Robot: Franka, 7 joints.
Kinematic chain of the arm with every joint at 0, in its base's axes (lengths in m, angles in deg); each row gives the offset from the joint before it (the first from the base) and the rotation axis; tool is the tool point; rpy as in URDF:
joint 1: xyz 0 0 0.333 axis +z
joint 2: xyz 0 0 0 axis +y
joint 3: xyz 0 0 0.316 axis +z
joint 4: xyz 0.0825 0 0 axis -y
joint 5: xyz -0.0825 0 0.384 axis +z
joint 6: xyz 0 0 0 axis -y
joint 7: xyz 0.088 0 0 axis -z
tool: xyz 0 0 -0.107 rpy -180 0 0
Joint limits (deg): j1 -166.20..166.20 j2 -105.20..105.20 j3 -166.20..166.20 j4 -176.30..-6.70 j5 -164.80..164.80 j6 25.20..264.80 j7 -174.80..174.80
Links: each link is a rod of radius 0.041 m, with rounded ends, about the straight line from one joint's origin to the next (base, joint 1, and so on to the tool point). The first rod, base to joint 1, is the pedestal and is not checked.
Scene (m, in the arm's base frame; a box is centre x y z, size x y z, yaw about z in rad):
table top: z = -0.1
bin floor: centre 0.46 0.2 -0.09 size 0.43 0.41 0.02 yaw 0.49
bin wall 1: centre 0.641 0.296 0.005 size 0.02 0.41 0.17 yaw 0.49
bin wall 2: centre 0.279 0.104 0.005 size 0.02 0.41 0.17 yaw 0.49
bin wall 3: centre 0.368 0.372 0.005 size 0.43 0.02 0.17 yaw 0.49
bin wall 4: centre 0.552 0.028 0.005 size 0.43 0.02 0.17 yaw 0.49
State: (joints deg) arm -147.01 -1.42 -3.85 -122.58 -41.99 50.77 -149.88
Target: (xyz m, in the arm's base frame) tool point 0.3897 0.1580 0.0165
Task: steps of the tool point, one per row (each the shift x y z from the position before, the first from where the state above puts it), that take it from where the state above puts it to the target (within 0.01 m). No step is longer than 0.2 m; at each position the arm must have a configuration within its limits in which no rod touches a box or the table.
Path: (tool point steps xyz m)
1: 0.0774 -0.1665 -0.0764
2: 0.1504 -0.1060 -0.0765
3: 0.1868 -0.0201 -0.0645
4: 0.1794 0.0695 -0.0420
5: 0.1329 0.1409 -0.0123
6: 0.0625 0.1771 0.0209
7: -0.0112 0.1734 0.0522
8: 0.0141 0.0050 -0.1040
9: -0.0141 -0.0050 -0.1152

